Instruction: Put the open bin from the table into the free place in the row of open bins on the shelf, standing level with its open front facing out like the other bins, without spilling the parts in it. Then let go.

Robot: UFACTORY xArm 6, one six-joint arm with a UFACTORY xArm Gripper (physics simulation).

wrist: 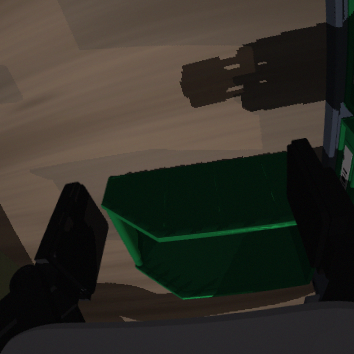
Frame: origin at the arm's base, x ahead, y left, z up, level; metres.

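Seen in the pictures: gripper, fingertip midpoint: (185,186).
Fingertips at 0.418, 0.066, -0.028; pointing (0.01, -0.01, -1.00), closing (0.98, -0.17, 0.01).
Pixels of each thing's top centre, then the offset from my fingertips to it, as dx, dy, dz. "spot": a spot on its surface instead. Level surfaces: height alone.
- green open bin, surface spot: (205,197) spot: -0.013, -0.071, -0.061
- shelf's grey upright, surface spot: (332,125) spot: +0.096, -0.065, -0.087
- green bin, surface spot: (349,131) spot: +0.106, -0.070, -0.079
- brown wood-grained surface, surface height: dz -0.102
The green open bin (205,197) is in the lower middle of the wrist view, with a broad dark side toward the camera and bright green rim edges. Its interior parts cannot be made out. My gripper (185,186) is wide open, with nothing held. Its left finger stands apart from the bin's left end. Its right finger overlaps the bin's right end in the view; whether it touches cannot be told. The shelf's grey upright (332,125) shows at the right edge. Part of another green bin (349,131) with a white label shows beside it.
The brown wood-grained surface (135,110) lies behind the bin, with a dark jagged shadow across its upper right. More green shows at the top right edge, beyond the grey upright. The free place in the row cannot be made out in this view.
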